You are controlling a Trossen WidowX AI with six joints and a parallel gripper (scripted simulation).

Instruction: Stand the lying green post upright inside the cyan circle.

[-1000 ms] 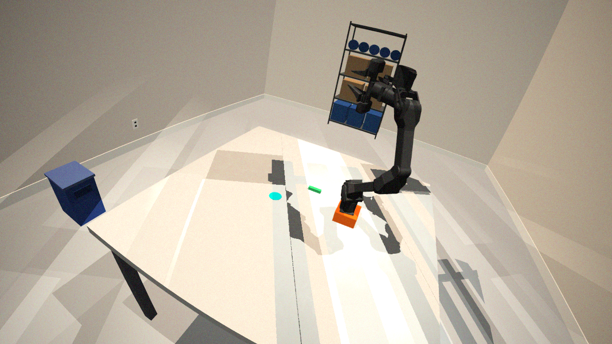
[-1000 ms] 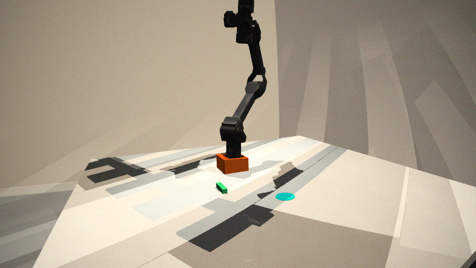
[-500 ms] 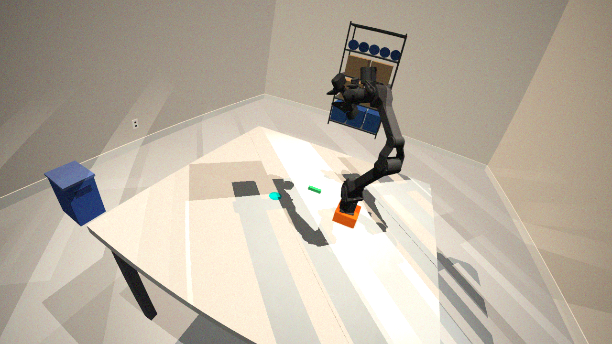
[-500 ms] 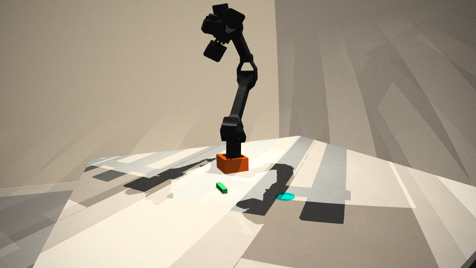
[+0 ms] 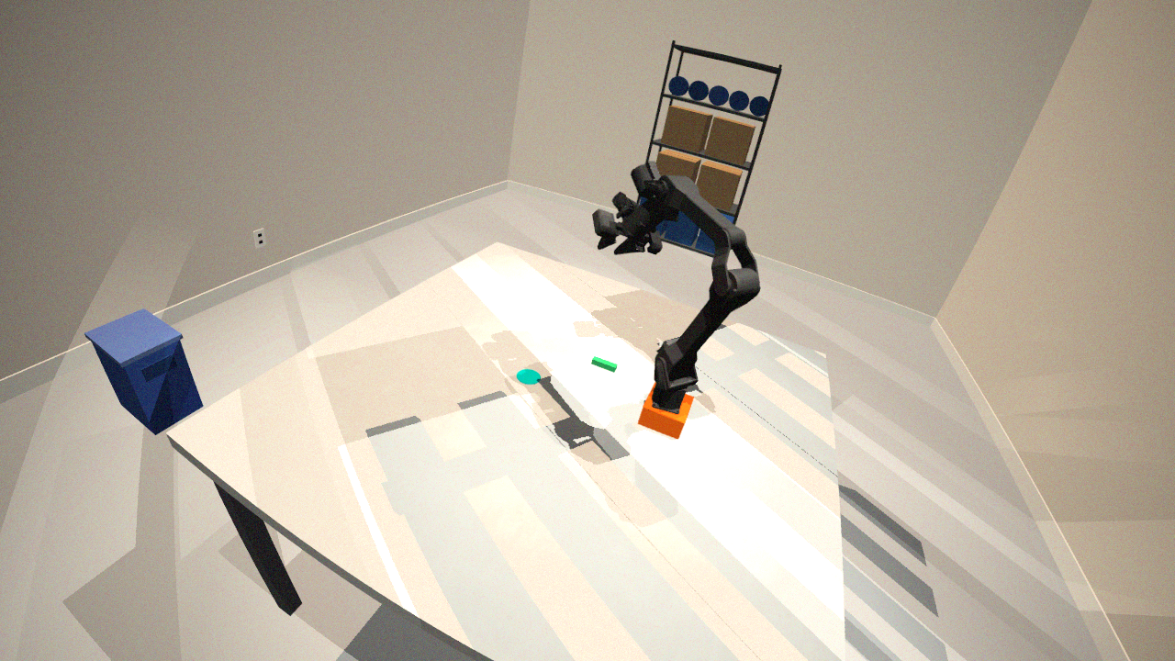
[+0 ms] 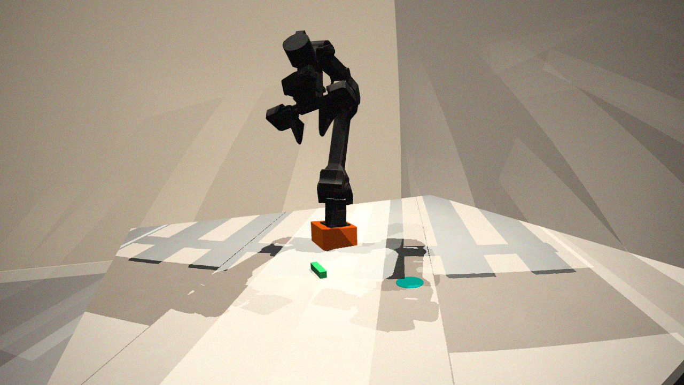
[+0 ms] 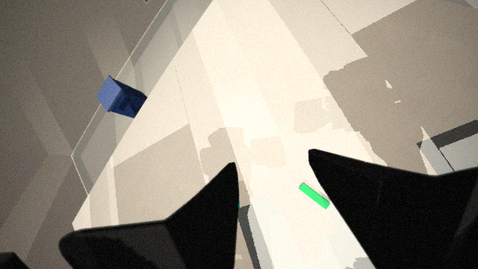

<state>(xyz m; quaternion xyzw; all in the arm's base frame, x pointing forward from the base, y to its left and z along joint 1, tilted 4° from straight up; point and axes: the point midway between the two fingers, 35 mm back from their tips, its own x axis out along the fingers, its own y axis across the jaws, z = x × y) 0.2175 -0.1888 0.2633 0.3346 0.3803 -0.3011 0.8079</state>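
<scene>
My gripper tip is 60 mm past the green post, 40 mm to the right of it and 300 mm above it. Also, from my gripper tip: cyan circle 100 mm ahead, 170 mm to the left, 300 mm below.
</scene>
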